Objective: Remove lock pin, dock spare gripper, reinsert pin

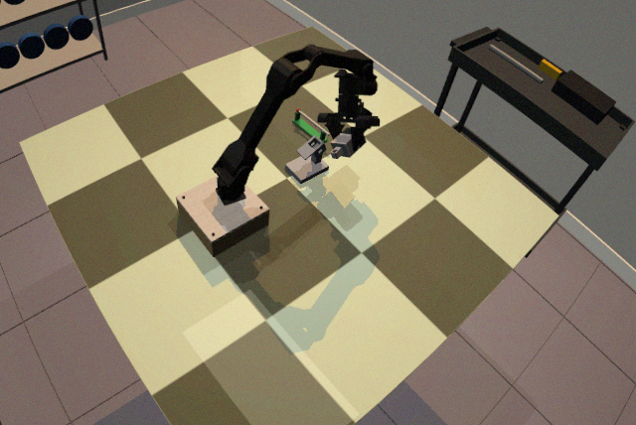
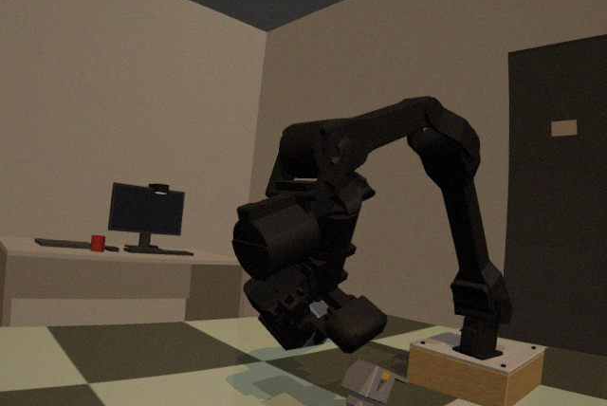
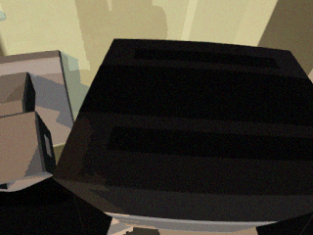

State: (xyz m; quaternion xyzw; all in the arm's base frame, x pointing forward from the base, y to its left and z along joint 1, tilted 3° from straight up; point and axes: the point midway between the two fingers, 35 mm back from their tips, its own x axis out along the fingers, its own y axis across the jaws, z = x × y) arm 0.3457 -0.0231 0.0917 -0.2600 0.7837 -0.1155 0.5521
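My gripper tip is now 60 mm past the mount block, 90 mm to the right of it and 80 mm above it. Round my gripper tip: green strip: 30 mm ahead, 230 mm to the left, 110 mm below; then spare gripper: 10 mm to the left, 10 mm above.
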